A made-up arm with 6 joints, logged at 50 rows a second.
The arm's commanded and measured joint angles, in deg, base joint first. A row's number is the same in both.
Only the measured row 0 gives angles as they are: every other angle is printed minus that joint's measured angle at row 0.
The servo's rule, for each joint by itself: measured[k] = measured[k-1] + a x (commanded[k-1-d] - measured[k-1]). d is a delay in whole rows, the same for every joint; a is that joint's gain. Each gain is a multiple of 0.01, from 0.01 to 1. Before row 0 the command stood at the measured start. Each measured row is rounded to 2 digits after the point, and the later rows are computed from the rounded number. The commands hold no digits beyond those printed.
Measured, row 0: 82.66, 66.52, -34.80, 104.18, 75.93, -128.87
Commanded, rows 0 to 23: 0.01, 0.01, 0.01, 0.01, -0.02, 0.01; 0.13, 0.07, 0.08, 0.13, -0.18, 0.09; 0.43, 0.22, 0.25, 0.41, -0.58, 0.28; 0.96, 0.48, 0.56, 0.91, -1.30, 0.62; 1.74, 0.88, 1.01, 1.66, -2.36, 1.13; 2.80, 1.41, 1.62, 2.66, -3.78, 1.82; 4.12, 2.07, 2.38, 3.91, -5.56, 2.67; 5.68, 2.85, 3.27, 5.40, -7.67, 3.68; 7.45, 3.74, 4.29, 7.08, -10.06, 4.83; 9.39, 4.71, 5.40, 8.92, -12.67, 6.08; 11.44, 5.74, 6.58, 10.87, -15.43, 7.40; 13.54, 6.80, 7.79, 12.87, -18.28, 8.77; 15.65, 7.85, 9.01, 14.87, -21.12, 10.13; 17.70, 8.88, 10.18, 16.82, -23.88, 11.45; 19.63, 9.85, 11.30, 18.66, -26.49, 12.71; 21.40, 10.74, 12.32, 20.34, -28.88, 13.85; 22.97, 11.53, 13.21, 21.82, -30.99, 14.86; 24.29, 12.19, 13.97, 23.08, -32.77, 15.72; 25.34, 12.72, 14.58, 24.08, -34.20, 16.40; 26.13, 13.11, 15.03, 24.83, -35.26, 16.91; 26.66, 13.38, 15.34, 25.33, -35.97, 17.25; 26.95, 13.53, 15.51, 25.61, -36.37, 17.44; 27.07, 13.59, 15.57, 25.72, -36.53, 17.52; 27.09, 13.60, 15.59, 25.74, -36.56, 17.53
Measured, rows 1 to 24: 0.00, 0.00, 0.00, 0.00, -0.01, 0.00; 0.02, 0.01, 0.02, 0.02, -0.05, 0.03; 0.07, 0.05, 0.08, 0.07, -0.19, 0.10; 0.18, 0.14, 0.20, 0.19, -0.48, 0.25; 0.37, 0.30, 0.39, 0.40, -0.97, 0.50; 0.66, 0.53, 0.69, 0.72, -1.70, 0.87; 1.08, 0.85, 1.10, 1.17, -2.70, 1.37; 1.63, 1.27, 1.62, 1.76, -3.99, 2.02; 2.33, 1.79, 2.26, 2.50, -5.57, 2.81; 3.18, 2.40, 3.01, 3.40, -7.42, 3.73; 4.17, 3.10, 3.87, 4.45, -9.50, 4.76; 5.29, 3.88, 4.81, 5.63, -11.78, 5.88; 6.53, 4.71, 5.82, 6.92, -14.21, 7.07; 7.87, 5.59, 6.87, 8.31, -16.72, 8.30; 9.28, 6.48, 7.93, 9.76, -19.26, 9.53; 10.73, 7.37, 8.98, 11.24, -21.76, 10.74; 12.20, 8.24, 10.00, 12.72, -24.16, 11.89; 13.65, 9.07, 10.95, 14.17, -26.40, 12.96; 15.05, 9.84, 11.82, 15.56, -28.43, 13.92; 16.38, 10.53, 12.59, 16.86, -30.21, 14.76; 17.61, 11.13, 13.25, 18.05, -31.71, 15.46; 18.73, 11.63, 13.79, 19.11, -32.92, 16.01; 19.73, 12.04, 14.22, 20.04, -33.86, 16.43; 20.61, 12.37, 14.55, 20.84, -34.56, 16.74
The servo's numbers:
d 0
a 0.12 0.21 0.24 0.14 0.26 0.28

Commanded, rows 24 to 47: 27.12, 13.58, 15.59, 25.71, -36.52, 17.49; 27.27, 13.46, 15.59, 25.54, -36.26, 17.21; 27.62, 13.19, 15.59, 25.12, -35.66, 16.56; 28.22, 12.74, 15.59, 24.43, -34.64, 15.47; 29.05, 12.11, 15.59, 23.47, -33.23, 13.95; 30.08, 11.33, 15.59, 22.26, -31.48, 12.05; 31.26, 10.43, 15.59, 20.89, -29.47, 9.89; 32.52, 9.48, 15.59, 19.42, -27.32, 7.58; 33.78, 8.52, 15.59, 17.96, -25.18, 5.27; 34.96, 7.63, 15.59, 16.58, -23.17, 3.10; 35.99, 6.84, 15.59, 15.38, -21.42, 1.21; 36.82, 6.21, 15.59, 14.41, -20.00, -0.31; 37.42, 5.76, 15.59, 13.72, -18.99, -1.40; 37.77, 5.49, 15.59, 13.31, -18.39, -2.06; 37.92, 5.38, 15.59, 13.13, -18.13, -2.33; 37.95, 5.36, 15.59, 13.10, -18.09, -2.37; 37.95, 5.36, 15.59, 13.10, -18.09, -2.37; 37.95, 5.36, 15.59, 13.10, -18.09, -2.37; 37.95, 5.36, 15.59, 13.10, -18.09, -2.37; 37.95, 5.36, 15.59, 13.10, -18.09, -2.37; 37.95, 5.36, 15.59, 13.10, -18.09, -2.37; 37.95, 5.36, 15.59, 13.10, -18.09, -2.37; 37.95, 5.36, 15.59, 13.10, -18.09, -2.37; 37.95, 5.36, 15.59, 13.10, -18.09, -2.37
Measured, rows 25 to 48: 21.39, 12.62, 14.80, 21.52, -35.07, 16.95; 22.10, 12.80, 14.99, 22.08, -35.38, 17.02; 22.76, 12.88, 15.13, 22.51, -35.45, 16.89; 23.42, 12.85, 15.24, 22.78, -35.24, 16.49; 24.10, 12.69, 15.32, 22.88, -34.72, 15.78; 24.82, 12.40, 15.38, 22.79, -33.88, 14.74; 25.59, 11.99, 15.43, 22.52, -32.73, 13.38; 26.42, 11.46, 15.47, 22.09, -31.32, 11.76; 27.30, 10.84, 15.50, 21.51, -29.72, 9.94; 28.22, 10.17, 15.52, 20.82, -28.02, 8.02; 29.15, 9.47, 15.54, 20.06, -26.30, 6.11; 30.07, 8.79, 15.55, 19.27, -24.66, 4.31; 30.95, 8.15, 15.56, 18.49, -23.19, 2.71; 31.77, 7.59, 15.57, 17.76, -21.94, 1.37; 32.51, 7.13, 15.57, 17.11, -20.95, 0.33; 33.16, 6.76, 15.57, 16.55, -20.21, -0.43; 33.73, 6.47, 15.57, 16.07, -19.66, -0.97; 34.24, 6.24, 15.57, 15.65, -19.25, -1.36; 34.69, 6.06, 15.57, 15.29, -18.95, -1.64; 35.08, 5.91, 15.57, 14.98, -18.73, -1.84; 35.42, 5.79, 15.57, 14.72, -18.56, -1.99; 35.72, 5.70, 15.57, 14.49, -18.44, -2.10; 35.99, 5.63, 15.57, 14.30, -18.35, -2.18; 36.23, 5.57, 15.57, 14.13, -18.28, -2.23
